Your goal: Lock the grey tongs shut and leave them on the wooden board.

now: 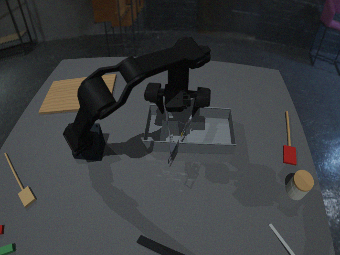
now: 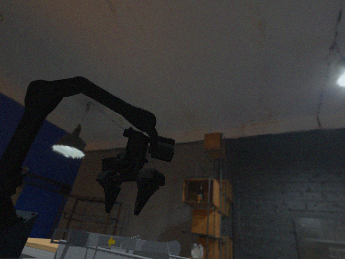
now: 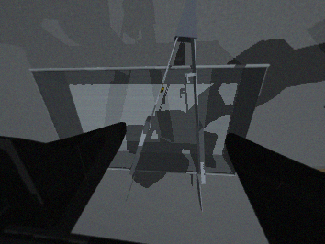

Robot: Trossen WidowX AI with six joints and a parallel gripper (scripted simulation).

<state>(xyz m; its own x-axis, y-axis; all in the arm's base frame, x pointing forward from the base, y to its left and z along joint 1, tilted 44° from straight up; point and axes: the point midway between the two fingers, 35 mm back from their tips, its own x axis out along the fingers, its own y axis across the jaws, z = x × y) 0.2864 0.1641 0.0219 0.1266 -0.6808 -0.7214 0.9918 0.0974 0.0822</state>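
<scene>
Now: the grey roasting tin 4 cm ahead of my gripper tip, 4 cm to the left of it and 10 cm below it. The rest, counted from my gripper tip: red spatula 44 cm ahead, 6 cm to the left, 12 cm below; then black strip 13 cm ahead, 43 cm to the right, 12 cm below; then lidded jar 44 cm ahead, 16 cm to the right, 9 cm below.
</scene>
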